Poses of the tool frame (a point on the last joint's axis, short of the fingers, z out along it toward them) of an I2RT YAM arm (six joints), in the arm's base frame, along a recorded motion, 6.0 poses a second.
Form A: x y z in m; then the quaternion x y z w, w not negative.
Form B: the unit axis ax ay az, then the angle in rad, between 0 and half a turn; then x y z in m. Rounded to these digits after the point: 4 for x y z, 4 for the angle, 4 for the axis.
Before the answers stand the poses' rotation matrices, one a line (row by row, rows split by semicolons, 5 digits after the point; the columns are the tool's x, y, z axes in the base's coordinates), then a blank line. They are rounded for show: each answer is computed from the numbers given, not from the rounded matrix.
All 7 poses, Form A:
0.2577 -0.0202 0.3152 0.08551 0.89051 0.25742 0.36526
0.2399 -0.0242 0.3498 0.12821 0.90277 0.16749 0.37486
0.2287 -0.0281 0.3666 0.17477 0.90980 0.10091 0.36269
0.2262 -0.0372 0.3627 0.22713 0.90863 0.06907 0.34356
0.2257 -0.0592 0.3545 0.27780 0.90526 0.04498 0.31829
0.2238 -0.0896 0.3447 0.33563 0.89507 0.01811 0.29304
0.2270 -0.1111 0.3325 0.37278 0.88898 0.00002 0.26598
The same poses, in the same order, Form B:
-0.71855 -0.03576 0.69456; 0.34035 0.85285 0.39600; -0.60651 0.52094 -0.60064
-0.68609 0.10592 0.71977; 0.35706 0.91102 0.20629; -0.63387 0.39853 -0.66286
-0.67583 0.24481 0.69522; 0.39121 0.91855 0.05684; -0.62467 0.31039 -0.71655
-0.66076 0.36529 0.65571; 0.46021 0.88728 -0.03055; -0.59296 0.28158 -0.75439
-0.64304 0.47433 0.60126; 0.53160 0.84161 -0.09540; -0.55128 0.25828 -0.79334
-0.60296 0.59021 0.53674; 0.61144 0.77405 -0.16429; -0.51243 0.22913 -0.82760
-0.58058 0.66278 0.47292; 0.66280 0.72207 -0.19827; -0.47289 0.19834 -0.85851

0.0919 0.9566 0.2765 2.3938 0.2577 -0.0202 0.3152
0.1383 0.9738 0.1807 2.3731 0.2399 -0.0242 0.3498
0.1875 0.9763 0.1083 2.3993 0.2287 -0.0281 0.3666
0.2419 0.9675 0.0735 2.4402 0.2262 -0.0372 0.3627
0.2930 0.9549 0.0474 2.4937 0.2257 -0.0592 0.3545
0.3510 0.9362 0.0189 2.5468 0.2238 -0.0896 0.3447
0.3867 0.9222 0.0000 2.6032 0.2270 -0.1111 0.3325

